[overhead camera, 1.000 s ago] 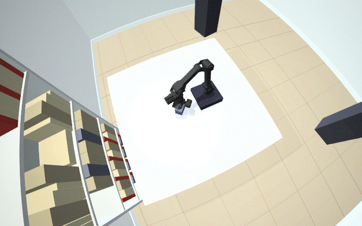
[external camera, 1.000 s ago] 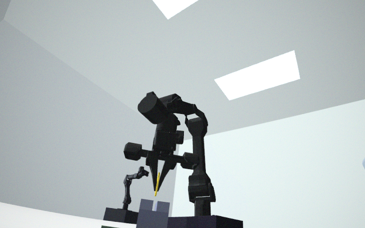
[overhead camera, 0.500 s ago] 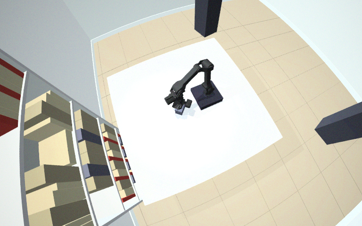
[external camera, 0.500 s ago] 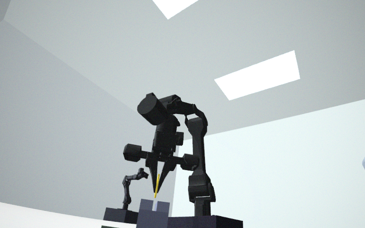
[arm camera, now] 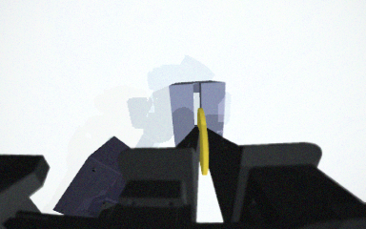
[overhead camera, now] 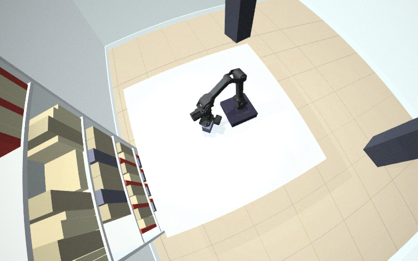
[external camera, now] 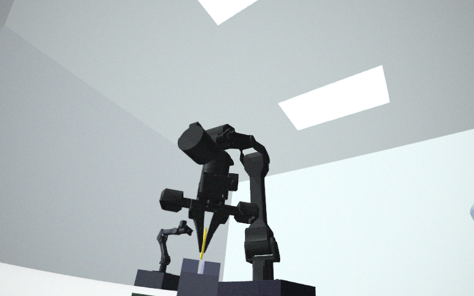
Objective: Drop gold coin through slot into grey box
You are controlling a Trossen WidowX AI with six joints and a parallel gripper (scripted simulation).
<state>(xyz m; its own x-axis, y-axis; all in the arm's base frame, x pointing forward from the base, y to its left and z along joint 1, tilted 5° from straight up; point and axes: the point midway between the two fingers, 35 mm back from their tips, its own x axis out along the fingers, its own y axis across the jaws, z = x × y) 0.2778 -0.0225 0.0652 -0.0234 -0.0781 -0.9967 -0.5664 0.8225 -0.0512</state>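
My gripper tip is 20 mm below the gold coin.
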